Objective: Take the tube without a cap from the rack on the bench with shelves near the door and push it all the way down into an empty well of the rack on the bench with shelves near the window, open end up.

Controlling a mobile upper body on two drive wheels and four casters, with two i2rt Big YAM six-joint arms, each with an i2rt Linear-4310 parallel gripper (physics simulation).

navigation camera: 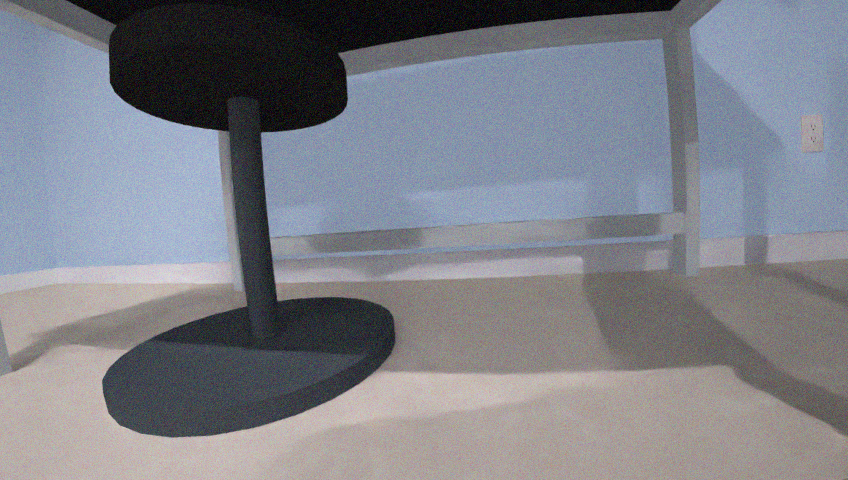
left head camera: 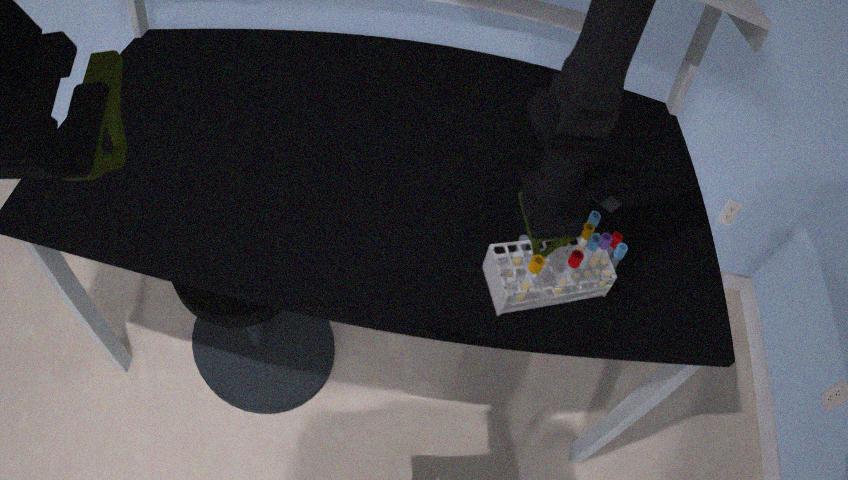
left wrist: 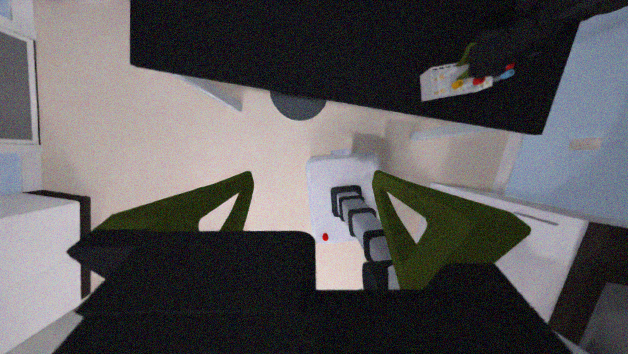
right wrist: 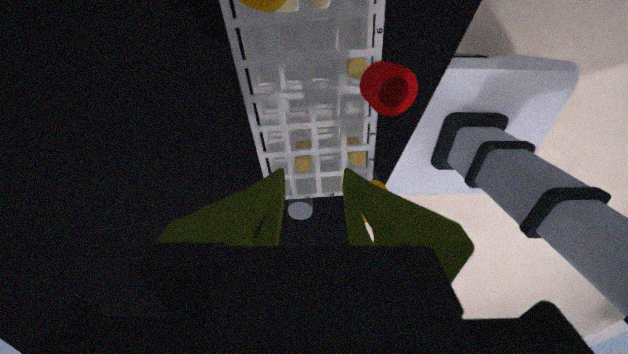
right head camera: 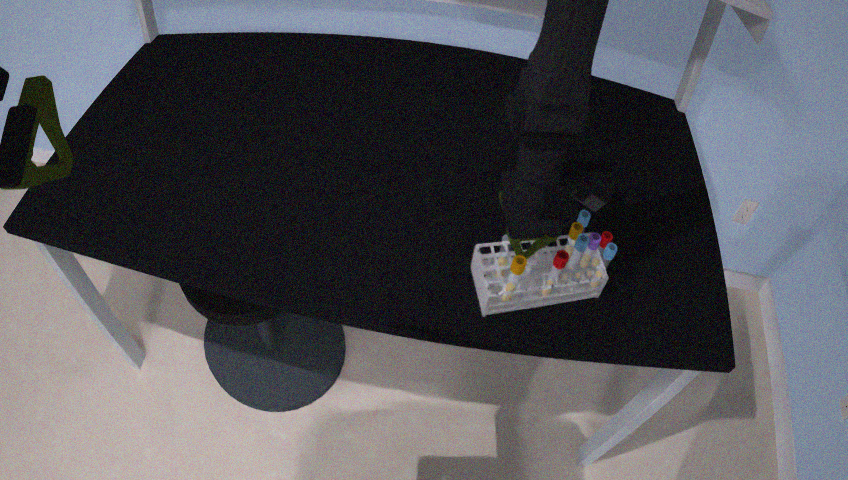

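A clear rack stands on the black bench and holds several tubes with coloured caps. A pale round tube top without a cap shows beyond the rack's end in the right wrist view, framed by the right fingers. It is faint behind the rack's back edge in the left head view. My right gripper is partly open and empty, over the rack's back edge. My left gripper is wide open and empty, far left of the rack.
An orange-capped tube and a red-capped tube stand close to the right gripper. More capped tubes crowd the rack's right end. A round stool stands at the bench's front edge.
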